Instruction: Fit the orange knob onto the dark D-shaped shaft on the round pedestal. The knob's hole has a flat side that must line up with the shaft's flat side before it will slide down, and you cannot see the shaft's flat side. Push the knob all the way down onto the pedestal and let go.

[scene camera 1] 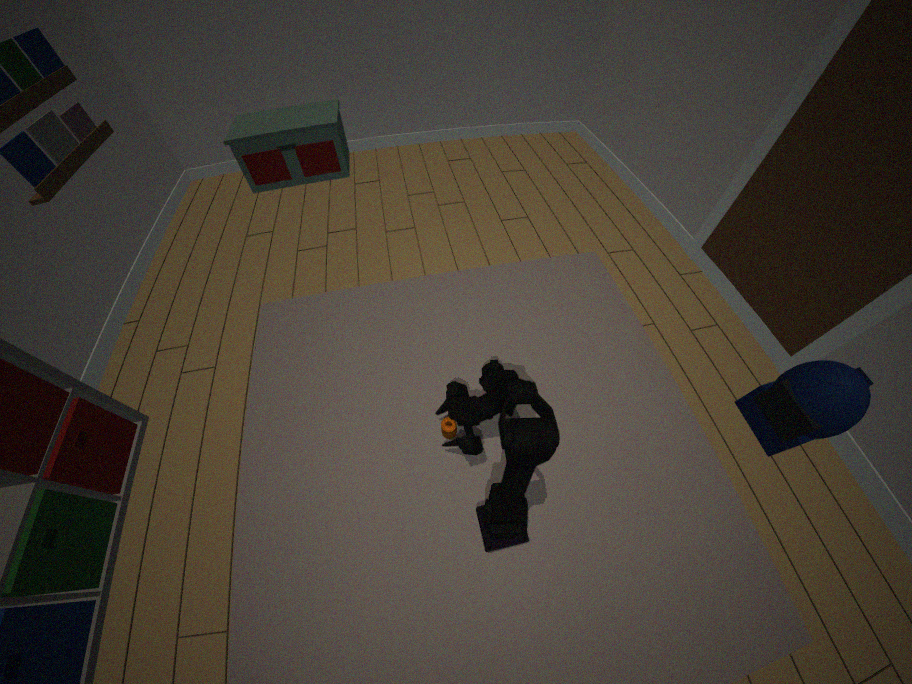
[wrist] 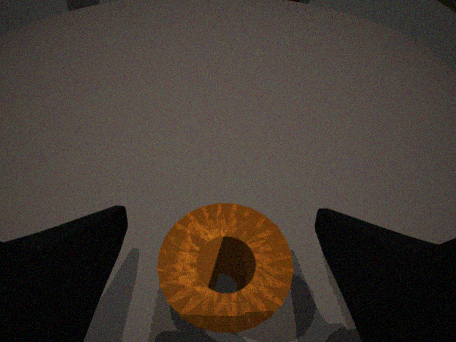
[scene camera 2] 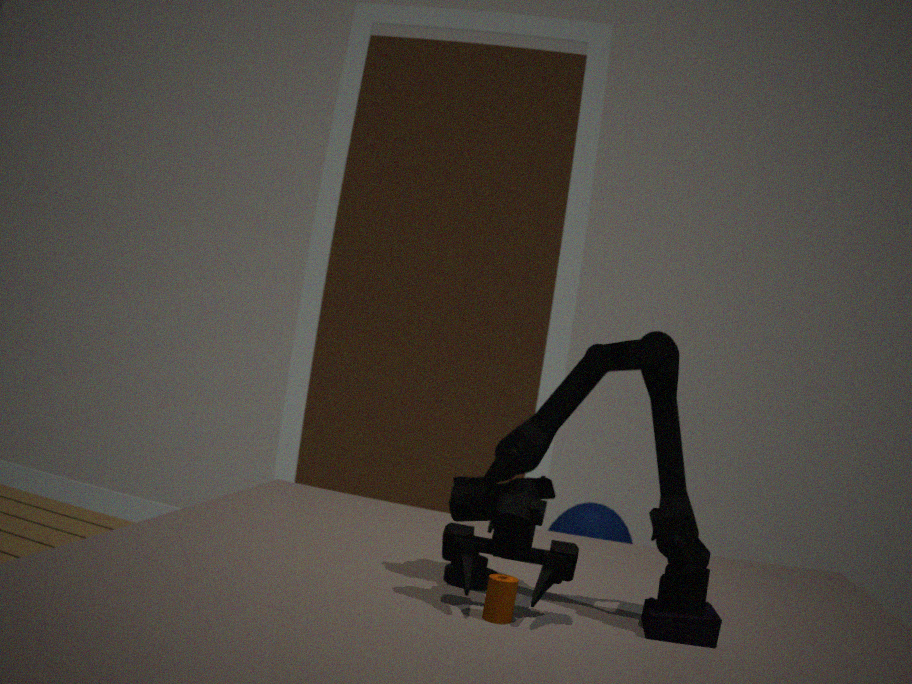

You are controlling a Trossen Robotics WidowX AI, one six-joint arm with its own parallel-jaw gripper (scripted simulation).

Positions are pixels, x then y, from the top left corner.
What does my gripper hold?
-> Nothing.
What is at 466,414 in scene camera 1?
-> My gripper.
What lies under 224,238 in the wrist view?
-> An orange knob.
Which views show my gripper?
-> Scene camera 1, the wrist view and scene camera 2: all of them.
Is my gripper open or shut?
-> Open.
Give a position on an orange knob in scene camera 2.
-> At 501,593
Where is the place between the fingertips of my gripper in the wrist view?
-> At 222,219
